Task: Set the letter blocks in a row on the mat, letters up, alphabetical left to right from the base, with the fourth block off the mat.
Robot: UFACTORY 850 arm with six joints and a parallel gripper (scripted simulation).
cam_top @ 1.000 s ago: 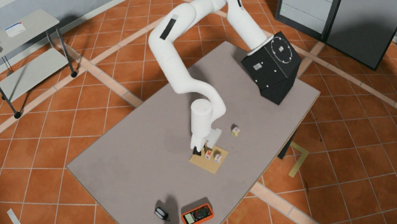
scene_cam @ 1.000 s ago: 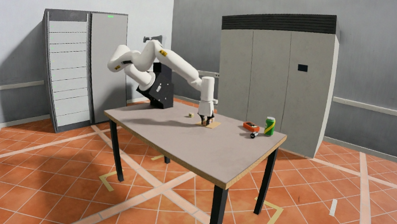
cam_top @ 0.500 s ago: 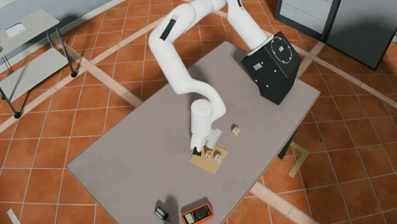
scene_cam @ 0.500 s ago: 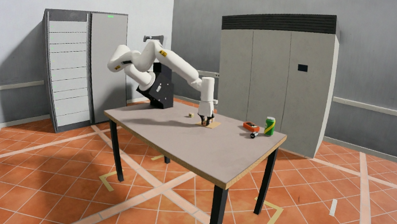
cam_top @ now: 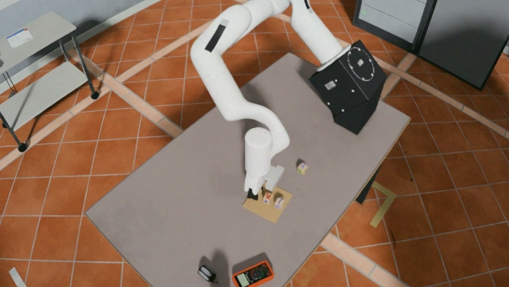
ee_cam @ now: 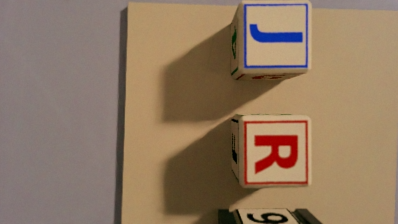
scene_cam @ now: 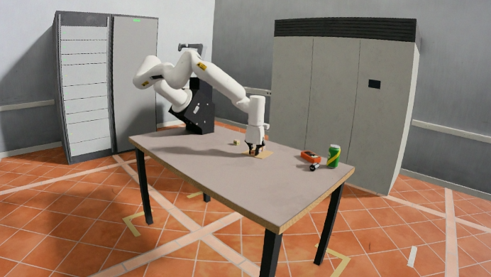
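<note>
My gripper is now 1 cm past the tan mat, 5 cm to the right of it and 2 cm above it. Also, from my hand: green can (42 cm ahead, 18 cm to the left, 4 cm above); orange multimeter (27 cm ahead, 19 cm to the left, 1 cm below); small black device (36 cm ahead, 8 cm to the left, 1 cm below).
</note>
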